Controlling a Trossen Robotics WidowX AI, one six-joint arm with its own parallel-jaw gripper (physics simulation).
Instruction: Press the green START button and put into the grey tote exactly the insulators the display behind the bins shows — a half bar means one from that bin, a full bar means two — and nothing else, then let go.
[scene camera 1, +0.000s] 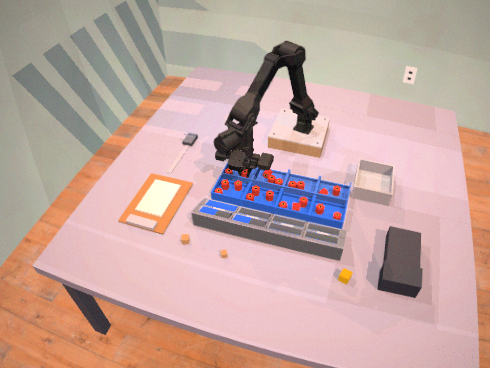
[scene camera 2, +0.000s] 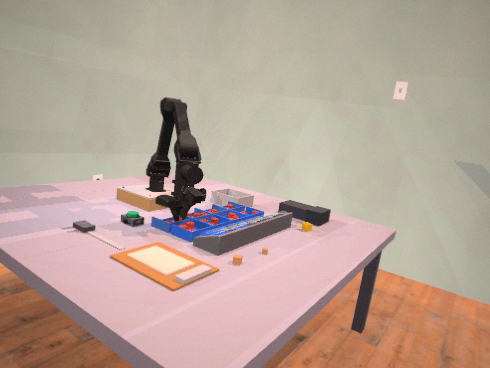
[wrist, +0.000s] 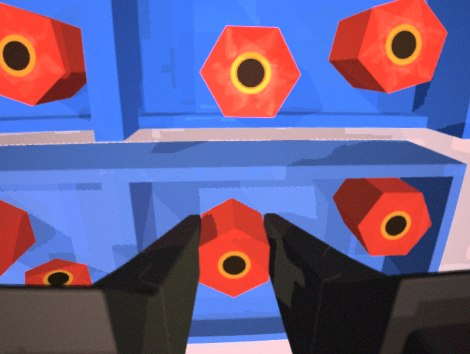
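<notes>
My gripper (scene camera 1: 244, 172) (scene camera 2: 179, 218) (wrist: 232, 225) points down into the leftmost back bin, as seen in scene camera 1, and is shut on a red hexagonal insulator (wrist: 234, 265) that stands between its fingers. Another red insulator (wrist: 395, 225) is in that bin. The blue bins (scene camera 1: 230, 196) (scene camera 2: 182, 234) (wrist: 280, 155) form two rows of four and hold red insulators. The display (scene camera 1: 265, 236) (scene camera 2: 250, 235) shows, in its first column, a full blue bar above a half bar; in its second, a lower half bar. The grey tote (scene camera 1: 372, 195) (scene camera 2: 245, 201) looks empty. The green START button (scene camera 2: 132, 214) is hidden in scene camera 1.
A dark block (scene camera 1: 401, 260) (scene camera 2: 304, 212) and a yellow cube (scene camera 1: 345, 276) (scene camera 2: 306, 226) lie right of the display. An orange clipboard (scene camera 1: 131, 206) (scene camera 2: 135, 260) lies at the left, near two small orange cubes (scene camera 1: 185, 239) (scene camera 1: 223, 253) and a dark-ended caliper (scene camera 1: 190, 139) (scene camera 2: 84, 226).
</notes>
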